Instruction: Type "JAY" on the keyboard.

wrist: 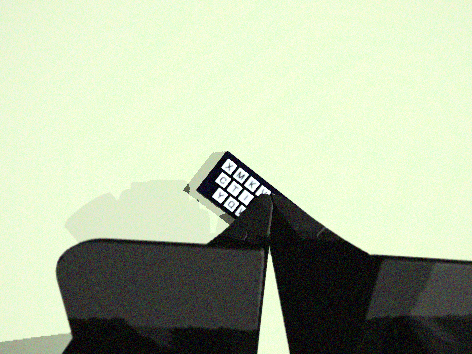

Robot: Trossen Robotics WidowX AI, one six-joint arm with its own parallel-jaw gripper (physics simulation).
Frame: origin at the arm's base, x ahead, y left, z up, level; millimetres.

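Seen in the pictures: gripper, fingertip midpoint: (268,204).
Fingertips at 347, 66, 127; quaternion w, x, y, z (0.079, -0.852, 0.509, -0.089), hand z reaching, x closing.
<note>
Offsets run from my fingertips to a thing's top centre, as dx, dy, dz. "spot": to the spot under its first point. Level surfaces: height alone.
The keyboard {spot: -42, -15, -241} (234,188) is a small dark blue block with white letter keys, lying slanted from upper left to lower right near the middle of the wrist view. The keys X, M, K, part of V, C, T, I, Y, Q and part of W show at its upper-left end. The rest is hidden behind the fingers, and no J or A key shows; the Y key {-61, -3, -241} (219,195) is visible in the lower row. My gripper (268,204) is shut and empty, its black fingertips overlapping the V key area in the view. Whether the tips touch the keyboard cannot be told.
The keyboard lies on a pale green-white surface {dz -259} (225,75). A faint grey shadow (150,210) falls on it to the left of the keyboard. A greyish edge (35,345) shows at the bottom left corner.
</note>
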